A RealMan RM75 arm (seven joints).
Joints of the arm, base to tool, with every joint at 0 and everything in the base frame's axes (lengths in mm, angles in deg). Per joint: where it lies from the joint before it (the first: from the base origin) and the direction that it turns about. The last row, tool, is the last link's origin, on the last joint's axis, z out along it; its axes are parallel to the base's.
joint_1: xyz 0 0 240.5 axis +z
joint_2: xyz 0 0 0 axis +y
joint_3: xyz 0 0 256 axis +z
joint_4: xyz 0 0 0 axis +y
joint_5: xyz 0 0 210 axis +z
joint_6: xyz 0 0 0 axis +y
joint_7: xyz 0 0 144 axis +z
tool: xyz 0 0 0
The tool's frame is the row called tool.
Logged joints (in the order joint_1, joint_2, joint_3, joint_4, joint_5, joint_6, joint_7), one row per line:
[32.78 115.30 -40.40 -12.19 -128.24 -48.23 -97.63]
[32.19 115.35 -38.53 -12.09 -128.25 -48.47 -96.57]
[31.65 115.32 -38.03 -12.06 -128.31 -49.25 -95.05]
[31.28 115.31 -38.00 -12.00 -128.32 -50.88 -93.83]
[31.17 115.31 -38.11 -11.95 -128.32 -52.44 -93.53]
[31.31 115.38 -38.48 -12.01 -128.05 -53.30 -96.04]
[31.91 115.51 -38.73 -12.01 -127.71 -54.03 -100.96]
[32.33 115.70 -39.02 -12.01 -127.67 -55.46 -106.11]
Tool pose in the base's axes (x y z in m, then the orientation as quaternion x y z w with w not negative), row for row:
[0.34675 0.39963 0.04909 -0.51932 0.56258 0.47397 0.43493]
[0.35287 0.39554 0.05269 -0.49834 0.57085 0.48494 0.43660]
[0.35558 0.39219 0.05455 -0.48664 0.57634 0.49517 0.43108]
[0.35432 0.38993 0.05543 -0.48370 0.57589 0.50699 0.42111]
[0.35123 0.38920 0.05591 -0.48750 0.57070 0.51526 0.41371]
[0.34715 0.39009 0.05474 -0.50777 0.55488 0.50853 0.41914]
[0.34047 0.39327 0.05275 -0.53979 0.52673 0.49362 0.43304]
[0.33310 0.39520 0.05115 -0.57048 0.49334 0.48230 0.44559]
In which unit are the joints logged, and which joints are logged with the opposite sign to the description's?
The joints are logged in degrees. Opposite sign: joint_5, joint_6.
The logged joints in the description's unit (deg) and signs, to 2 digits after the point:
[32.78 115.30 -40.40 -12.19 128.24 48.23 -97.63]
[32.19 115.35 -38.53 -12.09 128.25 48.47 -96.57]
[31.65 115.32 -38.03 -12.06 128.31 49.25 -95.05]
[31.28 115.31 -38.00 -12.00 128.32 50.88 -93.83]
[31.17 115.31 -38.11 -11.95 128.32 52.44 -93.53]
[31.31 115.38 -38.48 -12.01 128.05 53.30 -96.04]
[31.91 115.51 -38.73 -12.01 127.71 54.03 -100.96]
[32.33 115.70 -39.02 -12.01 127.67 55.46 -106.11]

